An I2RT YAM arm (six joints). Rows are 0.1 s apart.
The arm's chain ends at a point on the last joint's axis. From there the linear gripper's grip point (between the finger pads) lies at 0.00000 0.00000 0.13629 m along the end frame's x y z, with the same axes.
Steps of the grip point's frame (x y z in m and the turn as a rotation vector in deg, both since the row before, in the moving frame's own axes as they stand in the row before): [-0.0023, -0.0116, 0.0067, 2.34, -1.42, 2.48]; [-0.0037, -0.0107, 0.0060, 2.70, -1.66, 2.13]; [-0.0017, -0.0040, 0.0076, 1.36, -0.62, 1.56]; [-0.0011, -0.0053, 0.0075, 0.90, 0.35, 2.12]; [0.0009, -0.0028, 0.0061, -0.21, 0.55, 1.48]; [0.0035, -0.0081, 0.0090, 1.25, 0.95, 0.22]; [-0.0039, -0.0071, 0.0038, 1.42, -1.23, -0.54]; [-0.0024, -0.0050, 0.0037, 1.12, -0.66, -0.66]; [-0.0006, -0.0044, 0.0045, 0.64, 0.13, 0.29]
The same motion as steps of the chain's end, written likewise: [0.0010, -0.0060, 0.0069, 2.34, -1.42, 2.48]; [0.0001, -0.0042, 0.0062, 2.70, -1.66, 2.13]; [-0.0003, -0.0007, 0.0076, 1.36, -0.62, 1.56]; [-0.0020, -0.0032, 0.0075, 0.90, 0.35, 2.12]; [-0.0004, -0.0033, 0.0061, -0.21, 0.55, 1.48]; [0.0012, -0.0051, 0.0091, 1.25, 0.95, 0.22]; [-0.0010, -0.0037, 0.0039, 1.42, -1.23, -0.54]; [-0.0008, -0.0023, 0.0037, 1.12, -0.66, -0.66]; [-0.0009, -0.0029, 0.0045, 0.64, 0.13, 0.29]
